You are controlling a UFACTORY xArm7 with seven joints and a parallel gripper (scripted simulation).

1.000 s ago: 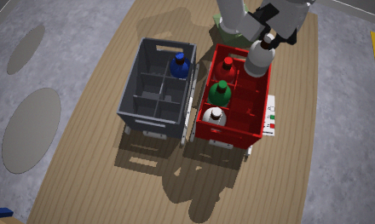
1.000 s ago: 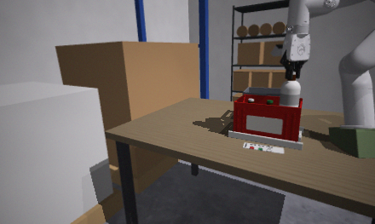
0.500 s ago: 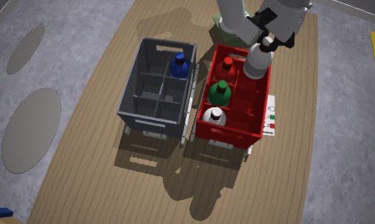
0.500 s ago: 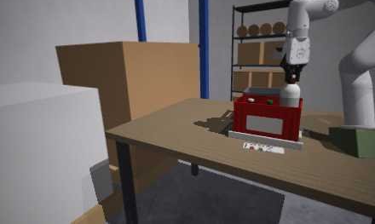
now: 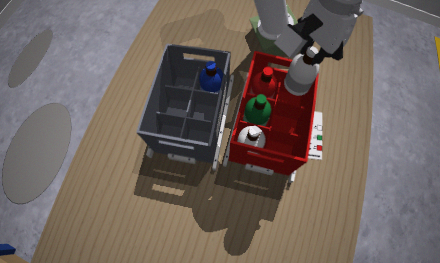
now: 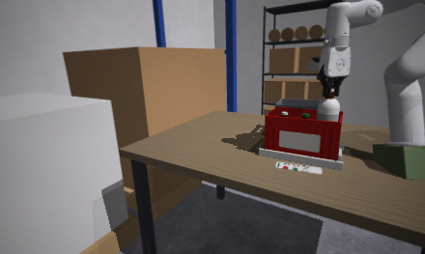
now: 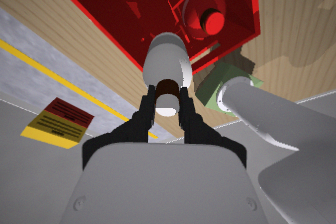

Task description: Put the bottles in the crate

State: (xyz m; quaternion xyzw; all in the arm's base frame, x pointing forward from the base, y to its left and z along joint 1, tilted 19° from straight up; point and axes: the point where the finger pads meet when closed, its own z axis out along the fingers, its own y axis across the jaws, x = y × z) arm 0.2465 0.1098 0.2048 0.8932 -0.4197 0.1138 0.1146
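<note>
Right now the red-label bottle is 10 mm behind my hand, 90 mm to the right of it and 190 mm below it. From my hand the other things lie so: green bottle: 70 mm ahead, 110 mm to the right, 190 mm below; then pick list: 100 mm ahead, 90 mm to the left, 280 mm below; then red crate: 80 mm ahead, 60 mm to the right, 200 mm below.
</note>
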